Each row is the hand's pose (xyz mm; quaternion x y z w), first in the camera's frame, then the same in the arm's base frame.
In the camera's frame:
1: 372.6 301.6 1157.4 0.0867 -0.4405 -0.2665 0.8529
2: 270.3 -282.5 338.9 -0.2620 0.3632 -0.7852 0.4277
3: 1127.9 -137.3 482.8 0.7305 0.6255 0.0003 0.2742
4: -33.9 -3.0 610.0 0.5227 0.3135 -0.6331 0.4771
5: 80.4 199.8 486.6 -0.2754 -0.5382 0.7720 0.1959
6: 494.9 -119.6 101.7 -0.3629 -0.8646 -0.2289 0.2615
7: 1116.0 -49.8 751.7 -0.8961 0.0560 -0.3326 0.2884
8: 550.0 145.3 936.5 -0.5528 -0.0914 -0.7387 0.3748
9: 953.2 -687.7 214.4 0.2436 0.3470 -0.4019 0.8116
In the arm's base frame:
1: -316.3 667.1 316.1 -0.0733 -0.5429 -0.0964 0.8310
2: -235.6 -230.7 -141.1 -0.3222 0.1201 -0.8380 0.4238
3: 572.2 89.4 7.9 0.6041 0.6299 -0.0809 0.4814
4: -601.9 92.2 -65.4 0.4176 0.1517 -0.6219 0.6449
5: -486.4 232.3 -256.3 -0.3339 -0.3678 0.8669 0.0408
6: 10.1 -160.5 -401.8 -0.3453 -0.9303 -0.0261 0.1210
7: 509.7 285.6 202.0 -0.9154 -0.0982 -0.3796 0.0905
8: -93.0 456.5 213.7 -0.5669 -0.3223 -0.7086 0.2695
9: 489.7 -542.0 10.4 0.0504 0.1990 -0.4055 0.8908

